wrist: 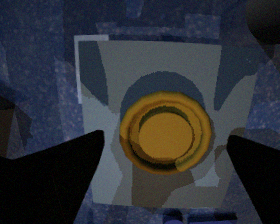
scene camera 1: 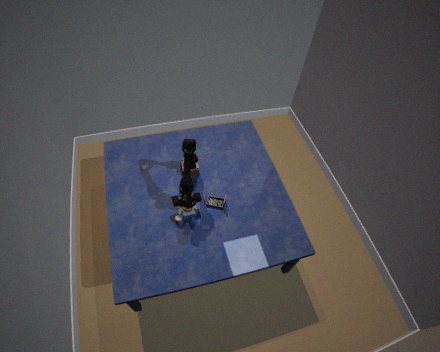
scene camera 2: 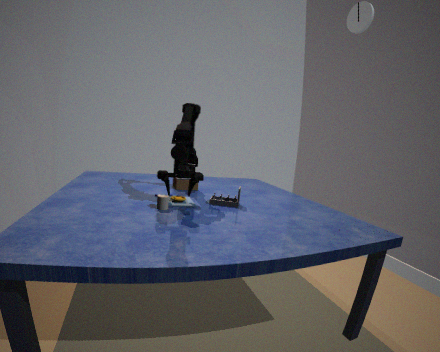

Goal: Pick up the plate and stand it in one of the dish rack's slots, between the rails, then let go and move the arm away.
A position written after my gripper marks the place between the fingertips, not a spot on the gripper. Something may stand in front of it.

Note:
My gripper (wrist: 166, 139) is open, with nothing in its grasp. Further things: a yellow plate (wrist: 165, 132) and a pale blue mat (wrist: 113, 74).

